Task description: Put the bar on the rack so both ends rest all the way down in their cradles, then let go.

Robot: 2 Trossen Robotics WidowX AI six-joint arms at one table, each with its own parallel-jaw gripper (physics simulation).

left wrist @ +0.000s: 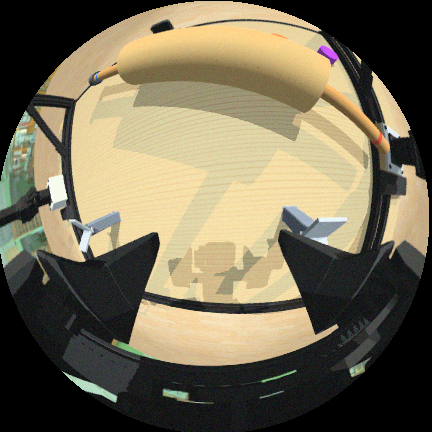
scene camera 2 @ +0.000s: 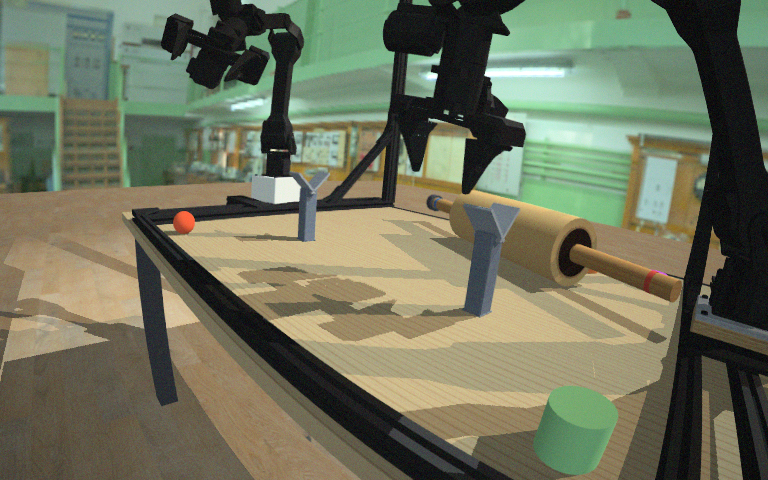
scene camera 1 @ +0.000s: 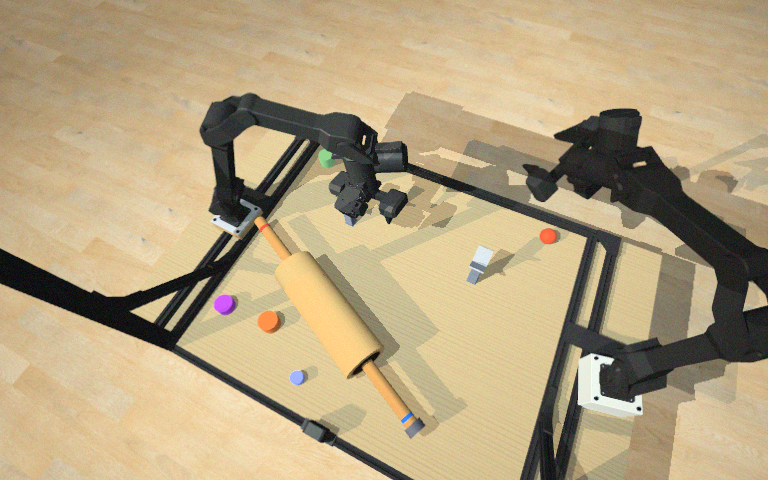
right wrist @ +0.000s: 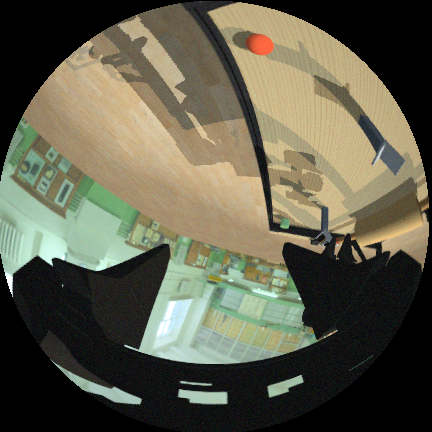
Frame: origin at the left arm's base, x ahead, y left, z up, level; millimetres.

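Seen in the pictures: left gripper, fingertip midpoint: (left wrist: 219,237) (scene camera 2: 439,181) (scene camera 1: 374,216) (right wrist: 340,234); right gripper, fingertip midpoint: (scene camera 2: 199,68) (scene camera 1: 538,151) (right wrist: 227,249); left arm's base at its link origin: (scene camera 2: 738,315) (scene camera 1: 235,214); right arm's base at its link origin: (left wrist: 48,195) (scene camera 2: 277,176) (scene camera 1: 616,382).
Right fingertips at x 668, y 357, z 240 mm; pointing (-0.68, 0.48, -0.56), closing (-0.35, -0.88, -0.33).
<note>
Pixels of each thing's top centre, then the offset from my right fingertips to it.
- red band at its top centre: (scene camera 2: 655,271) (scene camera 1: 264,226) dy -358, dx -558, dz -216 mm
- blue band at its top centre: (scene camera 1: 407,417) dy -588, dx -15, dz -217 mm
- post at its top centre: (scene camera 2: 309,171) (right wrist: 389,162) (left wrist: 75,236) (scene camera 1: 481,258) dy -211, dx -15, dz -161 mm
- red ball at its top centre: (right wrist: 257,43) (scene camera 2: 183,211) (scene camera 1: 550,232) dy -13, dx +116, dz -243 mm
- green cylinder at its top centre: (scene camera 2: 583,405) (scene camera 1: 325,154) (right wrist: 284,226) dy -56, dx -564, dz -249 mm
- light-blue at its top centre: (scene camera 1: 296,377) dy -632, dx -277, dz -265 mm
The bar, a wooden roller (scene camera 1: 328,311) (scene camera 2: 521,237) (left wrist: 225,60) with thin handles, lies on the table, apart from the rack. One handle has a red band (scene camera 1: 264,226), the other a blue band (scene camera 1: 406,418) and dark end. The rack is two grey posts with empty V-shaped cradles: one post (scene camera 1: 475,268) (scene camera 2: 307,215) (left wrist: 105,222) (right wrist: 372,132) stands mid-table, the other (scene camera 1: 350,220) (scene camera 2: 482,271) (left wrist: 297,218) is partly hidden by the left gripper in scene camera 1. My left gripper (scene camera 1: 369,204) (scene camera 2: 441,181) (left wrist: 219,237) is open above the table. My right gripper (scene camera 1: 541,151) (right wrist: 227,249) is open, high beyond the table edge.
A red ball (scene camera 1: 547,236) (scene camera 2: 184,222) (right wrist: 259,44) lies near a corner. A green cylinder (scene camera 1: 326,158) (scene camera 2: 574,430) stands near the left arm. Purple (scene camera 1: 224,304), orange (scene camera 1: 269,321) and light-blue (scene camera 1: 297,377) pieces lie beside the bar. Black rails (scene camera 1: 481,199) edge the table.
</note>
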